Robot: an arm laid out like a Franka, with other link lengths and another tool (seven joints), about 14 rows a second.
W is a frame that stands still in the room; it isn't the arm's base.
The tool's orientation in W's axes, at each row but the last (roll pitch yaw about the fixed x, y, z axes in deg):
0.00 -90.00 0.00
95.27 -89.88 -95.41
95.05 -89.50 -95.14
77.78 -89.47 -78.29
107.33 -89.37 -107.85
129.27 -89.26 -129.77
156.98 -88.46 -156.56
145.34 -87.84 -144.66
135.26 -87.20 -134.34
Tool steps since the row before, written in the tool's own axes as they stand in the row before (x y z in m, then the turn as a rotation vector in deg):
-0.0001 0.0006 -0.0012 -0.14 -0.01 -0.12
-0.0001 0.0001 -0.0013 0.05 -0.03 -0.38
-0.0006 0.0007 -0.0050 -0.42 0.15 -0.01
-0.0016 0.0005 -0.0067 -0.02 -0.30 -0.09
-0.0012 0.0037 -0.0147 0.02 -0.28 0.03
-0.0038 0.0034 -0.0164 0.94 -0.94 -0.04
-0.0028 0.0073 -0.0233 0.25 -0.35 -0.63
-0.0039 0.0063 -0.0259 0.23 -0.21 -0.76
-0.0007 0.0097 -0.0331 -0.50 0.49 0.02
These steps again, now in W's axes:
0.0012 0.0006 -0.0001 0.12 -0.01 -0.14
0.0013 0.0001 -0.0001 0.38 -0.03 0.05
0.0050 0.0007 -0.0006 0.01 0.15 -0.42
0.0067 0.0005 -0.0016 0.09 -0.30 -0.02
0.0147 0.0036 -0.0011 -0.03 -0.28 0.02
0.0165 0.0033 -0.0036 0.02 -0.95 0.93
0.0233 0.0075 -0.0021 0.63 -0.35 0.26
0.0259 0.0067 -0.0030 0.76 -0.21 0.25
0.0329 0.0102 0.0008 -0.01 0.51 -0.48

